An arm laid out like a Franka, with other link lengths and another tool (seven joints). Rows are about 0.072 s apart.
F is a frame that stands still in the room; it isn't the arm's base.
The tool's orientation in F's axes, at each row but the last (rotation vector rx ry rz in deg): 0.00, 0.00, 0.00; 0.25, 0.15, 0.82; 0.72, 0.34, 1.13; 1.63, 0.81, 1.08; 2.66, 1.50, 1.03; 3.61, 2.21, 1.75; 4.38, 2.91, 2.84
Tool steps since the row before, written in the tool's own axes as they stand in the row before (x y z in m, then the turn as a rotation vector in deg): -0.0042, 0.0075, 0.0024, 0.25, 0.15, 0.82; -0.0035, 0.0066, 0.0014, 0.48, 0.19, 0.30; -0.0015, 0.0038, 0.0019, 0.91, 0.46, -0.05; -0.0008, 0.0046, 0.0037, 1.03, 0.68, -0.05; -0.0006, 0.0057, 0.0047, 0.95, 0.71, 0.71; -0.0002, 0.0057, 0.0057, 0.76, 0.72, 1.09; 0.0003, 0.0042, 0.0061, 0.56, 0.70, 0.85
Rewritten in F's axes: -0.0042, 0.0075, 0.0024, 0.25, 0.15, 0.82; -0.0036, 0.0065, 0.0014, 0.48, 0.20, 0.30; -0.0016, 0.0037, 0.0020, 0.90, 0.48, -0.05; -0.0008, 0.0045, 0.0038, 1.02, 0.70, -0.04; -0.0006, 0.0055, 0.0050, 0.96, 0.69, 0.72; -0.0001, 0.0053, 0.0061, 0.78, 0.67, 1.10; 0.0004, 0.0037, 0.0064, 0.57, 0.66, 0.87
